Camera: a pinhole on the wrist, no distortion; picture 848 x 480 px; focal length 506.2 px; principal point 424.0 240.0 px. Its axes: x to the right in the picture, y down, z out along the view. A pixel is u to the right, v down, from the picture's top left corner.
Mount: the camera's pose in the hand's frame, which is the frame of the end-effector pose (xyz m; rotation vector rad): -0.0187 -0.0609 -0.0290 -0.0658 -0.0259 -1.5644
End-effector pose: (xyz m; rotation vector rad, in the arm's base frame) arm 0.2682 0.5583 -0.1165 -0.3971 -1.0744 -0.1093
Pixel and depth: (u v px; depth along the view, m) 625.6 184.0 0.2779
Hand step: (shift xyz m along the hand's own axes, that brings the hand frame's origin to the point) -0.0417 -0.1553 0.2556
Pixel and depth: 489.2 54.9 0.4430
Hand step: -0.1691 -0.0928 0.4206
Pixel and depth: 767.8 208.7 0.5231
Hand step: -0.0355 -0.3851 0.5146
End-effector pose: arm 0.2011 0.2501 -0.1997 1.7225 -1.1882 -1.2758
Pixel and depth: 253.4 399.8 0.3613
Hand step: 0.1036 0.0824 0.3215
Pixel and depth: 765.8 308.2 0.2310
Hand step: 0.0193 -0.2029 0.2098
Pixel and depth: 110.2 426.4 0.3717
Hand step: 0.1260 0.1915 0.3250
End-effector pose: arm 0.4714 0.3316 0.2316 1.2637 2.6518 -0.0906
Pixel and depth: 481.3 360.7 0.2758
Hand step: 0.0542 -0.0756 0.2464
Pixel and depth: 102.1 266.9 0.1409
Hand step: -0.0082 0.0368 0.1062
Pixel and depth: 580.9 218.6 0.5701
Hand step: -0.0272 -0.2041 0.5509
